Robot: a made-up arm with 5 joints.
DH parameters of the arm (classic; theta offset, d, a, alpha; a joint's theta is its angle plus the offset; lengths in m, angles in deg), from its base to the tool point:
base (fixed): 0 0 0 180
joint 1: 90 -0.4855 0.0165 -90
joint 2: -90 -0.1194 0.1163 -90
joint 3: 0 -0.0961 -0.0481 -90
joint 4: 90 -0.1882 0.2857 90
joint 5: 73.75 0 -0.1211 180
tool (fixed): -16.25 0.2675 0 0
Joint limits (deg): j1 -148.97..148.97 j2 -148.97..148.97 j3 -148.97..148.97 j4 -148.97..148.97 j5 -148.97..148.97
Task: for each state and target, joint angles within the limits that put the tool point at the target. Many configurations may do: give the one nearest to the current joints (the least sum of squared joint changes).
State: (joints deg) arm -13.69 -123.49 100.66 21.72 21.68
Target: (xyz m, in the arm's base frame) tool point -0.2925 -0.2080 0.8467
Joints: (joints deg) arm -31.93 -138.65 69.70 21.93 6.74
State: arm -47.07 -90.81 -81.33 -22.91 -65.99
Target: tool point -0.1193 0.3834 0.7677
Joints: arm -72.01 -42.88 -94.39 -30.15 -82.61
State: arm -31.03 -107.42 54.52 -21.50 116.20
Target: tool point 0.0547 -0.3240 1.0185
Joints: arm -24.68 -138.85 56.51 -24.50 107.38
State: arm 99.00 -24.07 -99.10 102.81 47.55
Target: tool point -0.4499 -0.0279 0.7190
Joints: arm 137.02 -8.54 -70.66 100.71 49.38
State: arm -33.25 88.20 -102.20 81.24 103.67
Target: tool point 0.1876 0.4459 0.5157
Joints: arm -20.03 112.43 -47.81 89.74 104.89
